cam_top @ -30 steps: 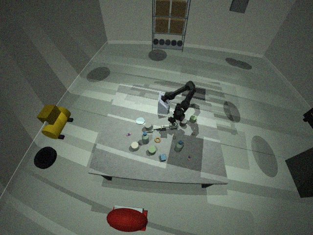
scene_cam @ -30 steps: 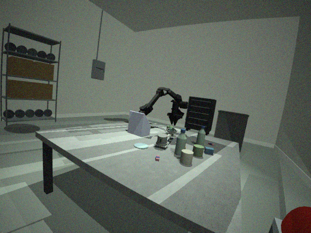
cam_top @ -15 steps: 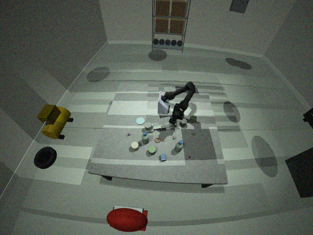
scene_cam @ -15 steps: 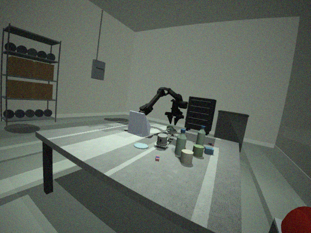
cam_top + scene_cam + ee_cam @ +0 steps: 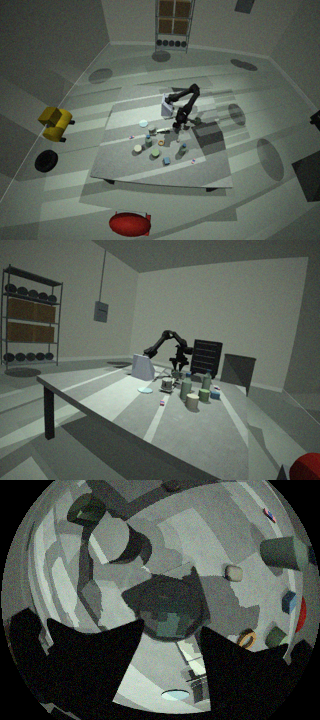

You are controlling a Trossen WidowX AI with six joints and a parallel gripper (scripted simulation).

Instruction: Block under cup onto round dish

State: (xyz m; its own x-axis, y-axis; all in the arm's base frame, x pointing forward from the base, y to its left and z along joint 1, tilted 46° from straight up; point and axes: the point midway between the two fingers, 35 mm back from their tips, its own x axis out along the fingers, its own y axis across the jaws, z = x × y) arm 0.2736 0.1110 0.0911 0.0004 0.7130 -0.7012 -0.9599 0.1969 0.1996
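The round pale-blue dish lies 370 mm to the right of my gripper tip, 110 mm below it and 40 mm behind it. From my gripper tip the other things lie so: blue block: 360 mm ahead, 90 mm below, 70 mm to the right; then cream cylinder: 360 mm to the right, 300 mm ahead, 70 mm below.
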